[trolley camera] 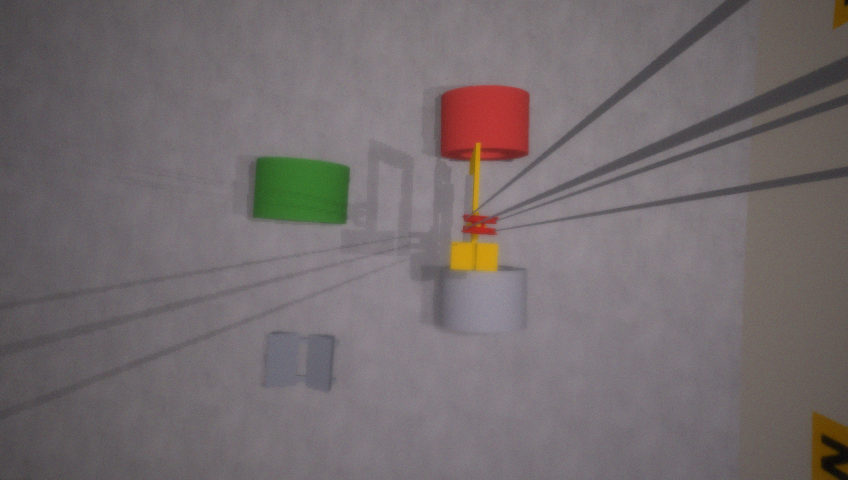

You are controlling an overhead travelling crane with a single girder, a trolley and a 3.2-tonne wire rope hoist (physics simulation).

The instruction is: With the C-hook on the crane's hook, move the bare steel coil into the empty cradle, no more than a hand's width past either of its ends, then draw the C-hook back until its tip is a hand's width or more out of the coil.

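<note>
The bare steel coil [484, 303] is light grey and lies at right of centre, its axis running up and down the view. The yellow C-hook [476, 187] hangs from the crane's ropes between it and the red coil, its long bar roughly in line with the coil's axis. Its wide yellow block overlaps the grey coil's upper edge in the view; its far end overlaps the red coil's lower edge. No coil is seen hanging on it. Its height and whether its tip is in the bore cannot be told. The empty cradle [320, 362], two grey sloped plates, stands at lower left.
A red coil [484, 118] lies above the C-hook in the view. A green coil [300, 190] lies at left, above the cradle. Red sheaves [479, 224] and slanting ropes cross the right side. Shadows of hook and ropes fall to the left. Yellow-and-black signs [824, 440] show at the right edge.
</note>
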